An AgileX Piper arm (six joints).
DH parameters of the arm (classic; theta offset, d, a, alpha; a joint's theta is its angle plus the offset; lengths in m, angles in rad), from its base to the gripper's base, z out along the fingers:
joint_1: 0 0.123 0 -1.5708
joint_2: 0.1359 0 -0.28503 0
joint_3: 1.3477 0 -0.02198 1.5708
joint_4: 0 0.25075 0 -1.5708
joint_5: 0 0 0 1.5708
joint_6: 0 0.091 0 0
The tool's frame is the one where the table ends.
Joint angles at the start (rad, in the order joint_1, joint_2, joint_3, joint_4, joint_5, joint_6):
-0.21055, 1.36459, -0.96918, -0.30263, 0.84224, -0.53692
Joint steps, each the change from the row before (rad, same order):
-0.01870, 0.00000, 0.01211, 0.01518, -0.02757, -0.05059
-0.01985, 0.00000, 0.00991, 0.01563, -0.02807, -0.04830
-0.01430, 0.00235, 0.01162, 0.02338, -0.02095, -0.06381
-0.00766, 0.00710, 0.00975, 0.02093, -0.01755, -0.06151
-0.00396, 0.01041, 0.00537, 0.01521, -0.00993, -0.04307
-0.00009, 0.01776, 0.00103, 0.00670, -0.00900, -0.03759
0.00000, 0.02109, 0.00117, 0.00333, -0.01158, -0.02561
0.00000, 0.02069, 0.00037, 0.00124, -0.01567, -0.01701
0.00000, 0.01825, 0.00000, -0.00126, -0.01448, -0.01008
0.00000, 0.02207, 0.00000, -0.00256, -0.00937, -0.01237
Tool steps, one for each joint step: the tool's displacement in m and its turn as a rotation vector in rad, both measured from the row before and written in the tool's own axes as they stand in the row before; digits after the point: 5 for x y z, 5 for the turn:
0.00270, -0.00135, 0.00324, 0.00041, -0.01252, -0.02648
0.00270, -0.00194, 0.00277, 0.00350, -0.01385, -0.02199
0.00208, 0.00024, 0.00344, -0.00771, -0.01114, -0.03713
0.00065, 0.00113, 0.00416, -0.01077, -0.00895, -0.04230
-0.00007, 0.00098, 0.00418, -0.01232, -0.00340, -0.03071
-0.00127, 0.00042, 0.00544, -0.01189, 0.00101, -0.03514
-0.00134, 0.00023, 0.00646, -0.01137, 0.00250, -0.02610
-0.00151, -0.00033, 0.00622, -0.00638, 0.00010, -0.01882
-0.00125, -0.00046, 0.00545, -0.00390, 0.00059, -0.01339
-0.00094, 0.00005, 0.00662, -0.01074, 0.00616, -0.01717

